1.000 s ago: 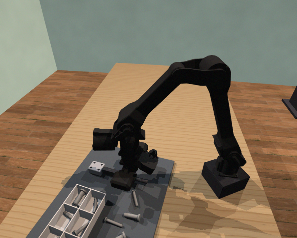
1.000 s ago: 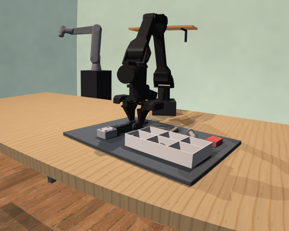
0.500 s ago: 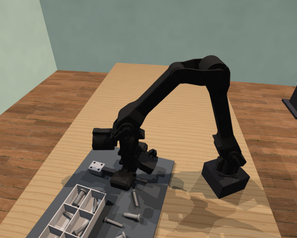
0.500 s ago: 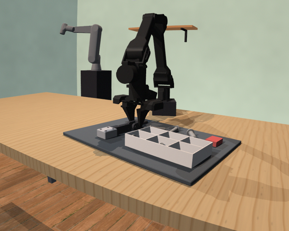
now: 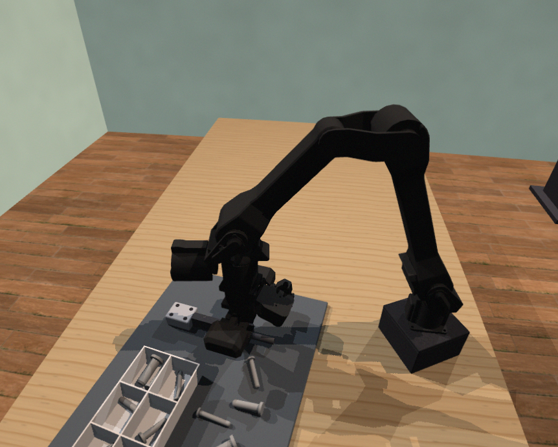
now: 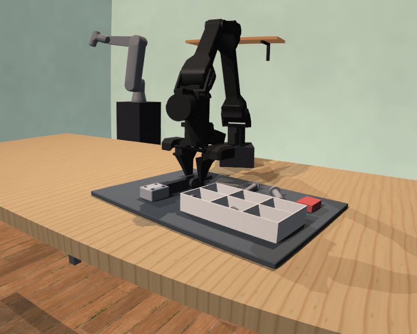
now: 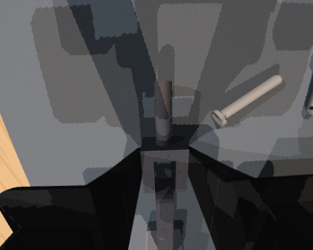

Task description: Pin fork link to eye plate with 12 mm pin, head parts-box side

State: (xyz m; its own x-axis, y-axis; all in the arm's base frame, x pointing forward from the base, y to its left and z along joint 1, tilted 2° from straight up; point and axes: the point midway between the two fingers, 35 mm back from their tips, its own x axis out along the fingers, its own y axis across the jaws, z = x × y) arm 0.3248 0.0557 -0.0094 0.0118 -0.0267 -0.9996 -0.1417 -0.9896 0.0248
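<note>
The dark bar lies 5 cm ahead of my hand, 3 cm below it and 1 cm to the right of it. From my hand the other things lie so: grey mounting block 13 cm ahead, 2 cm to the right, 2 cm below; dark mat 9 cm to the left, 5 cm below, 5 cm ahead; thick pin 13 cm to the left, 3 cm below, 3 cm behind.
</note>
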